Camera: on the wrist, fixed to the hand. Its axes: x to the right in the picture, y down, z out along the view.
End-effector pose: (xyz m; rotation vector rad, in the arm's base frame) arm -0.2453 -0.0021 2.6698 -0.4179 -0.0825 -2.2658
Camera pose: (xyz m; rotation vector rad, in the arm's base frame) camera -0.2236 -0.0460 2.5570 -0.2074 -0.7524 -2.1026
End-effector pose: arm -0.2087 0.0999 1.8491 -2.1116 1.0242 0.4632
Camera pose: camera -0.2621 0.0059 1.9079 -1.5681 0.9665 0.2227
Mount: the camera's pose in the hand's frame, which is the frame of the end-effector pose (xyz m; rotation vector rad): -0.0184 0.0540 -0.1090 0.5718 -0.0880 0.0001
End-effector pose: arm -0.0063 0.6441 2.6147 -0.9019 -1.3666 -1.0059
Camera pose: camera 0.0822 0.5605 2.5969 -0.5168 -1.6119 -0.5266
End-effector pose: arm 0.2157 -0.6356 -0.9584 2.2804 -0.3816 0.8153
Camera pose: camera 0.1275 -0.5996 -0.8806 2.8504 -0.2011 0.9120
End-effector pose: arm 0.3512 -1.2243 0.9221 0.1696 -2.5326 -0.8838
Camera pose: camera 0.4186 -1.2382 1.0241 0.3100 -2.8024 -0.1455
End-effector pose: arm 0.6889 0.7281 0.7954 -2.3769 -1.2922 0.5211
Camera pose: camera 0.7713 0.6685 0.8646 -1.8932 -1.0033 0.8702
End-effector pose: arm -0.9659 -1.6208 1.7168 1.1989 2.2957 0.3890
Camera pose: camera -0.9822 -1.6069 1.8379 1.4372 2.4028 -0.3440
